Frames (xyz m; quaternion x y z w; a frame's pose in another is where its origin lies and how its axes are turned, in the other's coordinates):
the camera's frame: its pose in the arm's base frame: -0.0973 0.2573 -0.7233 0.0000 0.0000 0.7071 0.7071
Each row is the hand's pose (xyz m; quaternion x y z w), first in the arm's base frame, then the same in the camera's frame.
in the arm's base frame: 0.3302 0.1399 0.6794 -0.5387 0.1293 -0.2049 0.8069
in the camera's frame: -0.1174 -0.4275 1.4027 -0.2895 0.4724 -0.7155 0.4257
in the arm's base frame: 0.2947 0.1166 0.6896 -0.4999 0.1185 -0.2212 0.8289
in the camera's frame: -0.1407 -0.3920 1.4129 -0.2697 0.4373 -0.7426 0.4297
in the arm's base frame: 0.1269 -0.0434 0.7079 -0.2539 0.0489 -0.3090 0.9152
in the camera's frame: -0.3007 -0.2242 1.4312 -0.1450 0.2141 -0.8657 0.4287
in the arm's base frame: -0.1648 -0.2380 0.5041 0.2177 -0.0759 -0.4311 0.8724
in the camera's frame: -0.4953 0.0675 1.2274 0.1003 -0.2076 -0.9217 0.3120
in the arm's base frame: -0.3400 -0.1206 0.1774 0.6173 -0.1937 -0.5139 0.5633
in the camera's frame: -0.3779 0.2427 0.9007 0.2995 -0.5735 -0.7617 0.0349
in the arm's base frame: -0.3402 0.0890 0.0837 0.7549 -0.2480 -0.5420 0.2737
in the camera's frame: -0.1683 0.2429 0.8070 -0.3584 0.7091 0.5768 0.1897
